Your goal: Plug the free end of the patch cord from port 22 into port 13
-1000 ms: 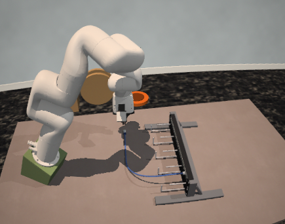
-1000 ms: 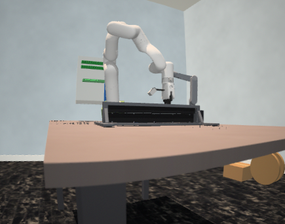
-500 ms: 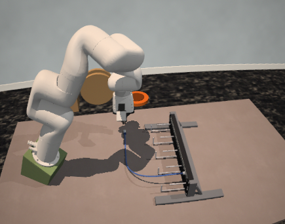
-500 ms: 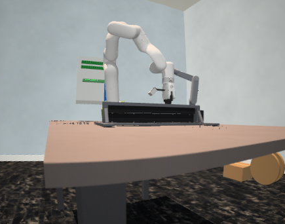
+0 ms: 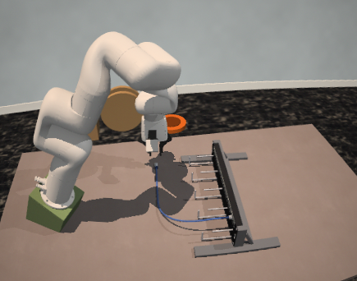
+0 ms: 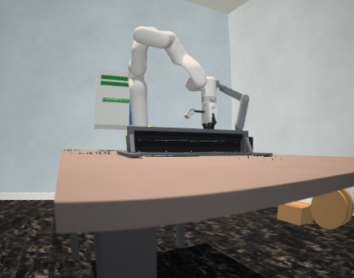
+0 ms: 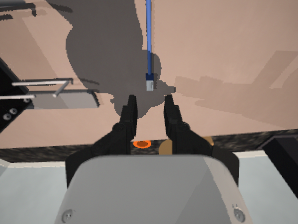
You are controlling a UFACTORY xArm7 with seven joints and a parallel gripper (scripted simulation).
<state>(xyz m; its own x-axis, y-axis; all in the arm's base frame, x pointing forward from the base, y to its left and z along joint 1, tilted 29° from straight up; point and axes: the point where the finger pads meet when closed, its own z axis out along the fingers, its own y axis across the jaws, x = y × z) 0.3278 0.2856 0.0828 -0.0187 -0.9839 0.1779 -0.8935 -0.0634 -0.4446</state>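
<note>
Right now my hand is 90 mm above the cord plug and 20 mm to the right of it.
</note>
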